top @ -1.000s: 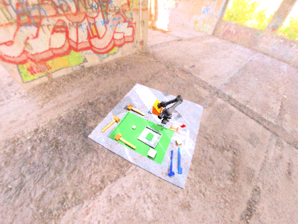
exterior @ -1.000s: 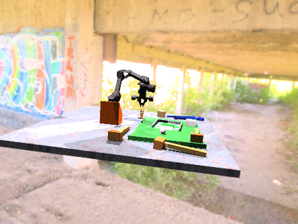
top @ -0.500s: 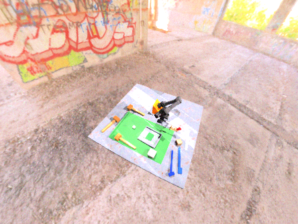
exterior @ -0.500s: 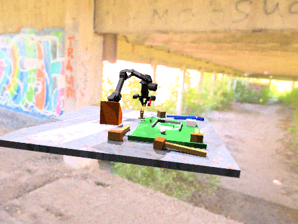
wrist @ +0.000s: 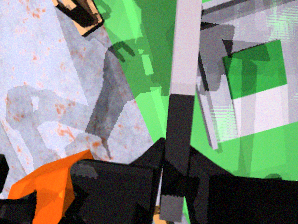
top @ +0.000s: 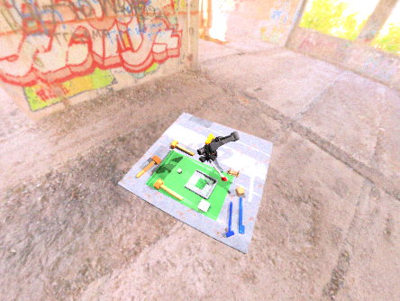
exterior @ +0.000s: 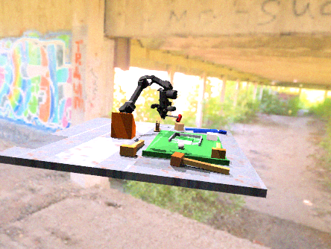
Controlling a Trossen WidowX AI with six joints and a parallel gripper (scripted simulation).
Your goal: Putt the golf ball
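My gripper tip is 100 mm to the right of the putter, 60 mm short of it and 10 mm below it. Also, from my gripper tip: white cube: 380 mm ahead, 120 mm below, 100 mm to the left; tan block: 370 mm to the left, 130 mm ahead, 110 mm below; white golf ball: 250 mm to the right, 140 mm ahead, 120 mm below.
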